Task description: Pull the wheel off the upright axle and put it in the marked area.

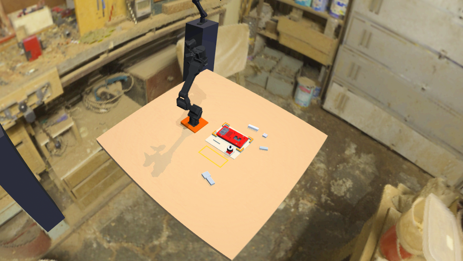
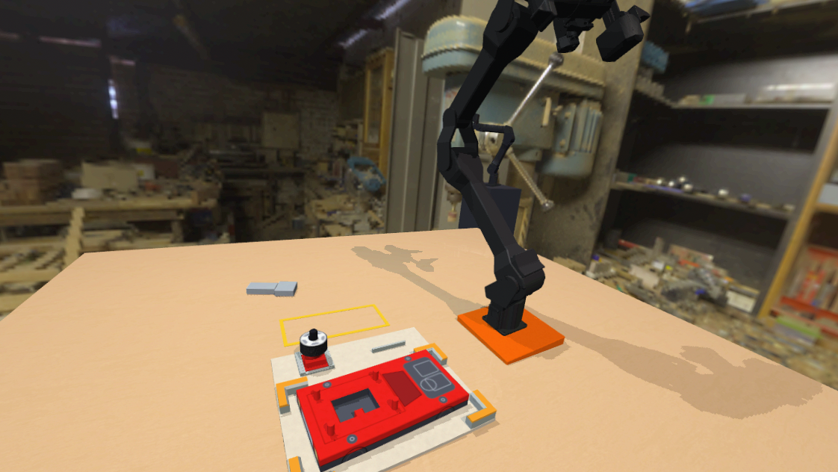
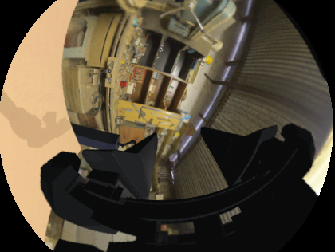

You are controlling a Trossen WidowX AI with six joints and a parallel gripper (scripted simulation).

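The wheel is 57 cm below my gripper tip, 50 cm ahead of it and 9 cm to the right of it. Also, from my gripper tip: black upright axle: 57 cm below, 50 cm ahead, 9 cm to the right.
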